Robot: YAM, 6 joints.
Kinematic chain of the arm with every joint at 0, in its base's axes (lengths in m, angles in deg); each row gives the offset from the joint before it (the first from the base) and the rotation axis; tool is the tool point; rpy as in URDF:
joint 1: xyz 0 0 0.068 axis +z
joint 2: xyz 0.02 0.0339 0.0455 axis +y
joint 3: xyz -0.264 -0.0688 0 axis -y
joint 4: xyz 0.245 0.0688 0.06 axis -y
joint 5: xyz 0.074 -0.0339 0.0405 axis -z
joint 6: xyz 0.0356 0 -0.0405 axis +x
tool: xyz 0 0 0 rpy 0 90 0
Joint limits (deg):
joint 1: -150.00..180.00
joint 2: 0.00..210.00
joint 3: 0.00..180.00
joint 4: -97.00..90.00
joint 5: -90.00..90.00
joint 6: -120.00..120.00
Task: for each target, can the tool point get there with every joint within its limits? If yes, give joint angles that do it. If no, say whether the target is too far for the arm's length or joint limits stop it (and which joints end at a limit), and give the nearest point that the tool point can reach.
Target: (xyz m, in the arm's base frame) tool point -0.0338 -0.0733 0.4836
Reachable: yes | joints 40.39 19.30 76.03 -24.56 72.43 99.05
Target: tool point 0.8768 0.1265 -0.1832
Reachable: no: too far | nearest point 0.6058 0.0874 -0.0894 | short by 0.289 m
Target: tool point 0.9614 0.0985 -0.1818
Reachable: no: too far | nearest point 0.6142 0.0629 -0.0729 | short by 0.366 m
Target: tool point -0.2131 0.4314 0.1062
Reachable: yes | joints 112.23 134.68 85.64 13.25 -73.09 61.18
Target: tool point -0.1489 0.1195 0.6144
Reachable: yes | joints 136.64 75.05 118.08 -23.91 -25.59 -83.43
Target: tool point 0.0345 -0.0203 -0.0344
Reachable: yes | joints 18.85 166.69 23.80 -29.04 58.55 -80.51
